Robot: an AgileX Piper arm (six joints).
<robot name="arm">
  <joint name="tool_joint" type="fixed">
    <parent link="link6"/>
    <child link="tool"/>
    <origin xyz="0 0 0" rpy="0 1.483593 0"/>
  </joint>
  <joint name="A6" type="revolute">
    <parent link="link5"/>
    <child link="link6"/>
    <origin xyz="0.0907 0 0.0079"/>
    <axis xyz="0.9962 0 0.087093"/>
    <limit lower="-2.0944" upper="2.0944"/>
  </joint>
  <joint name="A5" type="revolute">
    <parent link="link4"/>
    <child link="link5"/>
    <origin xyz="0 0 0"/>
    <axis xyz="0 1 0"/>
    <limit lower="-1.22" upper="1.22"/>
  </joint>
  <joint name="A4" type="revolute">
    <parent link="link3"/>
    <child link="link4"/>
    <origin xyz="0.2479 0 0.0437"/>
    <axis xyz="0.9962 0 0.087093"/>
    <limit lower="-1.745" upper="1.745"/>
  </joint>
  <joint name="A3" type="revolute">
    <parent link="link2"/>
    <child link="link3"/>
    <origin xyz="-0.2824 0 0.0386"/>
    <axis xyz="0 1 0"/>
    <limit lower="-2.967" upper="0"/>
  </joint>
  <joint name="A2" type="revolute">
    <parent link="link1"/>
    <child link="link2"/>
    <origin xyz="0 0 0"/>
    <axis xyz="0 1 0"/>
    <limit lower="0" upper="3.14"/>
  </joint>
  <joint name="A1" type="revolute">
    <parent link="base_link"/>
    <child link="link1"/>
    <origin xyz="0 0 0.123"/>
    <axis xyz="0 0 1"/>
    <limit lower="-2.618" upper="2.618"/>
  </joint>
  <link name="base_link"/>
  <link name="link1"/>
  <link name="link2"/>
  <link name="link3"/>
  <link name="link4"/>
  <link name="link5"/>
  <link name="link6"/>
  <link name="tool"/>
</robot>
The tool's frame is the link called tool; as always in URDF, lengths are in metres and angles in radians.
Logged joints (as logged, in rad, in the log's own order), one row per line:
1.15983, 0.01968, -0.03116, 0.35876, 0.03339, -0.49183
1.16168, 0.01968, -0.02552, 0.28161, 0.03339, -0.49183
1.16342, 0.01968, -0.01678, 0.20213, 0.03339, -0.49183
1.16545, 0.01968, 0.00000, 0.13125, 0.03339, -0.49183
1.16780, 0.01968, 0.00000, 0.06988, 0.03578, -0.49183
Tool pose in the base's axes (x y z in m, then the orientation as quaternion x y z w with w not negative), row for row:
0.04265, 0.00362, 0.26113, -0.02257, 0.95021, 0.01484, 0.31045
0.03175, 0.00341, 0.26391, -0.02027, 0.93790, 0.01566, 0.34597
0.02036, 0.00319, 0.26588, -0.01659, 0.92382, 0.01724, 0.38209
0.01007, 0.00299, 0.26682, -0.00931, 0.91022, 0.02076, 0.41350
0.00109, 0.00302, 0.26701, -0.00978, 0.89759, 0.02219, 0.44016
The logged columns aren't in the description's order. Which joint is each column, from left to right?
Columns, left to right: A5, A1, A6, A2, A4, A3.
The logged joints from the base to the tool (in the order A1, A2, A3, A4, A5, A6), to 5 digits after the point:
0.01968, 0.35876, -0.49183, 0.03339, 1.15983, -0.03116
0.01968, 0.28161, -0.49183, 0.03339, 1.16168, -0.02552
0.01968, 0.20213, -0.49183, 0.03339, 1.16342, -0.01678
0.01968, 0.13125, -0.49183, 0.03339, 1.16545, 0.00000
0.01968, 0.06988, -0.49183, 0.03578, 1.16780, 0.00000

